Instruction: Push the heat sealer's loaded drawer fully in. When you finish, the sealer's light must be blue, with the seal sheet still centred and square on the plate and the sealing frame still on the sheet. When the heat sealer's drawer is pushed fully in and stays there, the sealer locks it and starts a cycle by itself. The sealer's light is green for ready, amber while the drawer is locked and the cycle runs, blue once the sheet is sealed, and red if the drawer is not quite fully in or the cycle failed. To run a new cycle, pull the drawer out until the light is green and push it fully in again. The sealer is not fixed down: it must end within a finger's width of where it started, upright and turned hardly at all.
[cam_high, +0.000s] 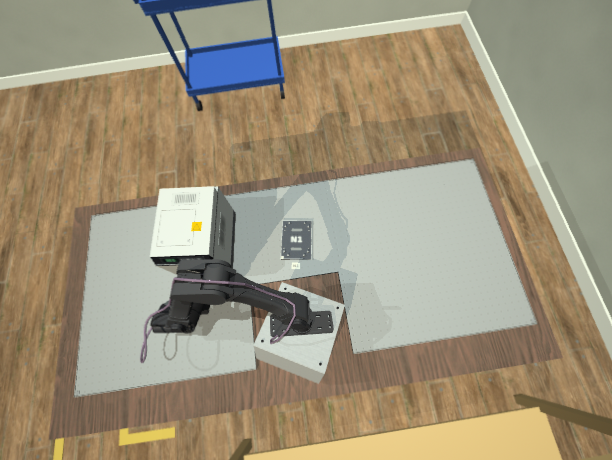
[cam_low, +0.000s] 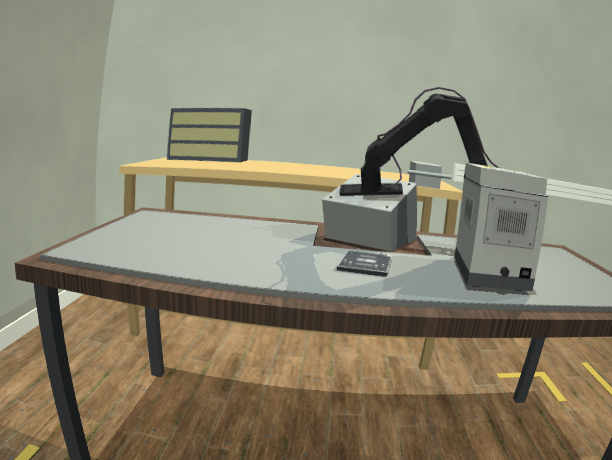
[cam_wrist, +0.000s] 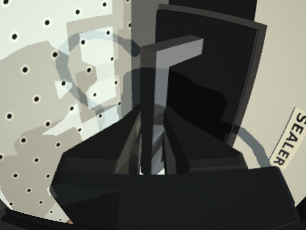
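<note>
Now: the sealer drawer 100 mm ahead of my hand and 10 mm below it. From my hand the other things lie so: dark plate: 350 mm to the right, 160 mm ahead, 70 mm below.
</note>
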